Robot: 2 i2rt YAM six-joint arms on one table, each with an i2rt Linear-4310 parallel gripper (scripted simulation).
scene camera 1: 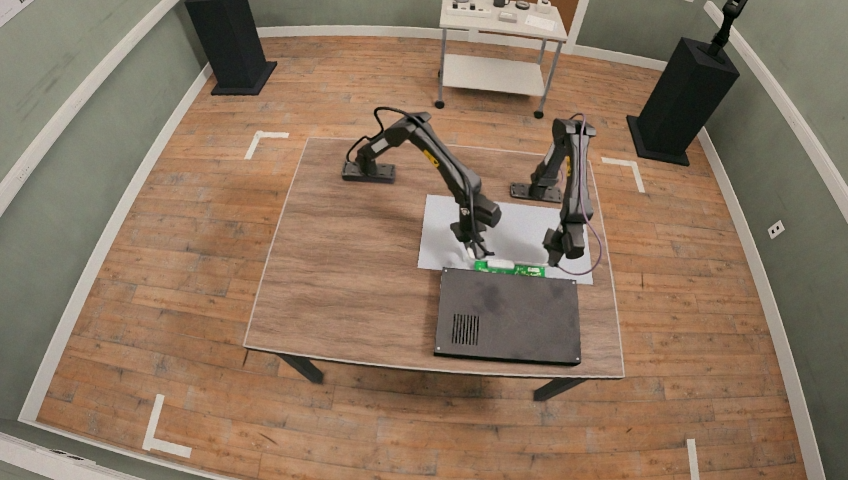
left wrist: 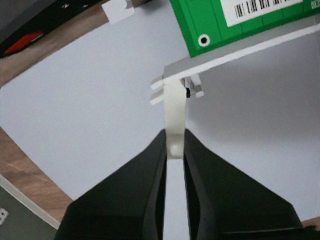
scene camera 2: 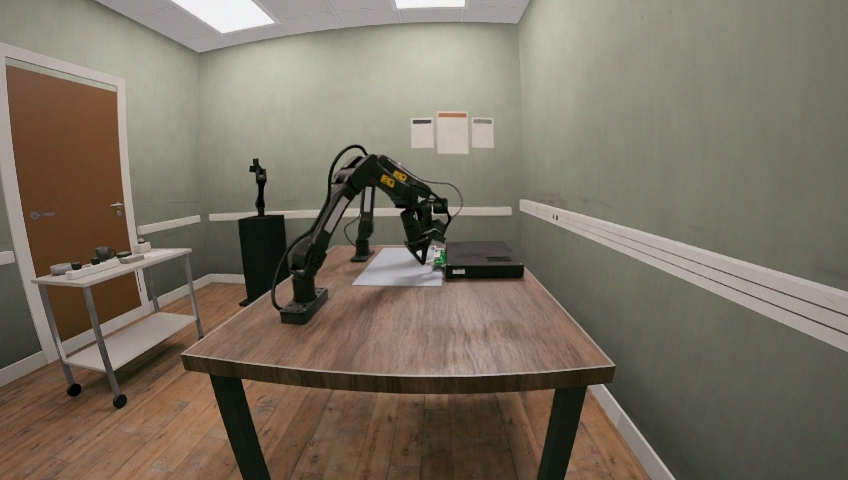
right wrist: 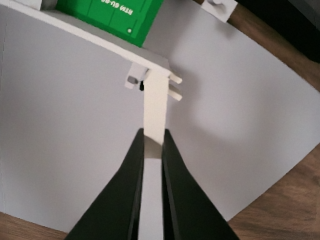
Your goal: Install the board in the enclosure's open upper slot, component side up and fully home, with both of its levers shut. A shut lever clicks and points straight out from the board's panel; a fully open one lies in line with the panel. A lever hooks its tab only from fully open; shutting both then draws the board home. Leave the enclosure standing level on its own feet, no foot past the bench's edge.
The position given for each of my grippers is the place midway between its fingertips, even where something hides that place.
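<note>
There's a black enclosure (scene camera 1: 490,316) here, and scene camera 2 has a view of the black enclosure (scene camera 2: 468,259) as well. As for my grippers, I can see my left gripper (left wrist: 174,136), and I can see my right gripper (scene camera 2: 423,264) too. The right wrist view also shows my right gripper (right wrist: 153,134).
</note>
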